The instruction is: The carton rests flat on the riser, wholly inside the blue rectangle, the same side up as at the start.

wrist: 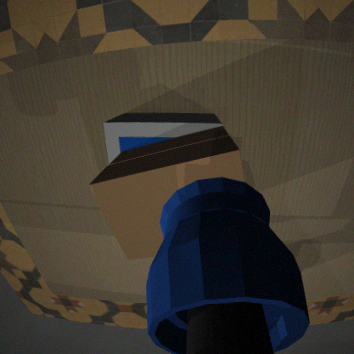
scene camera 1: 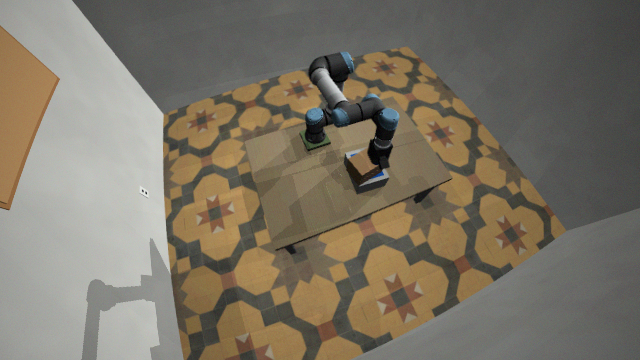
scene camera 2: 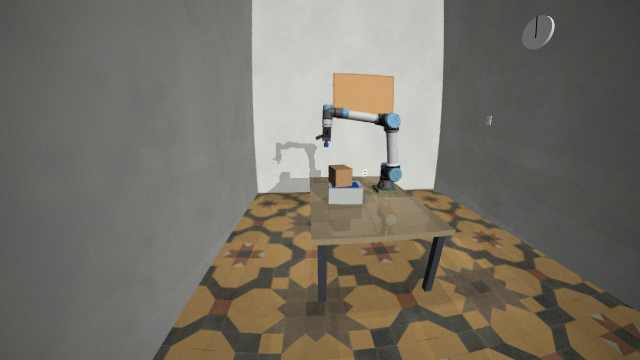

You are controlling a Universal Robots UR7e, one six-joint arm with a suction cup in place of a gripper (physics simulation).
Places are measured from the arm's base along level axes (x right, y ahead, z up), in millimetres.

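Pixels of known places: hand at its tool point: (wrist: pixel 214 225) (scene camera 2: pixel 326 146); arm's base at its link origin: (scene camera 1: pixel 315 135) (scene camera 2: pixel 385 187).
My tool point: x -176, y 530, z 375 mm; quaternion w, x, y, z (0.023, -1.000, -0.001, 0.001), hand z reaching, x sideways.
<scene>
For each thing: its top centre in the pictures, then the offset to it from my tool point. Level surfaces: height alone.
- brown carton at its top centre: (wrist: pixel 173 214) (scene camera 1: pixel 367 159) (scene camera 2: pixel 340 167) dx -25, dy -108, dz -150 mm
- pale grey riser at its top centre: (wrist: pixel 162 188) (scene camera 1: pixel 366 164) (scene camera 2: pixel 344 184) dx -56, dy -143, dz -280 mm
- blue rectangle at its top centre: (wrist: pixel 162 188) (scene camera 1: pixel 366 164) (scene camera 2: pixel 344 184) dx -56, dy -143, dz -280 mm
- wooden table at its surface level: dz -400 mm
The brown carton (scene camera 1: pixel 364 164) (scene camera 2: pixel 341 176) (wrist: pixel 145 210) rests on the pale grey riser (scene camera 1: pixel 372 186) (scene camera 2: pixel 345 196) (wrist: pixel 113 145). It looks flat and is turned at an angle to the riser. Part of the blue rectangle (scene camera 1: pixel 381 175) (scene camera 2: pixel 355 185) (wrist: pixel 132 143) shows beside it. In scene camera 1 the carton covers the riser's left edge, so it does not look wholly inside the rectangle. My blue suction cup (scene camera 2: pixel 326 145) (wrist: pixel 215 197) hangs above the carton, apart from it, with nothing on it. The carton's far lower edges are hidden in the wrist view.
The riser stands on a wooden table (scene camera 1: pixel 300 200) (scene camera 2: pixel 380 220). The arm's base stands on a green plate (scene camera 1: pixel 322 145) (scene camera 2: pixel 384 190) at the table's other side from the riser. An orange panel (scene camera 1: pixel 22 115) (scene camera 2: pixel 363 92) hangs on the wall.
</scene>
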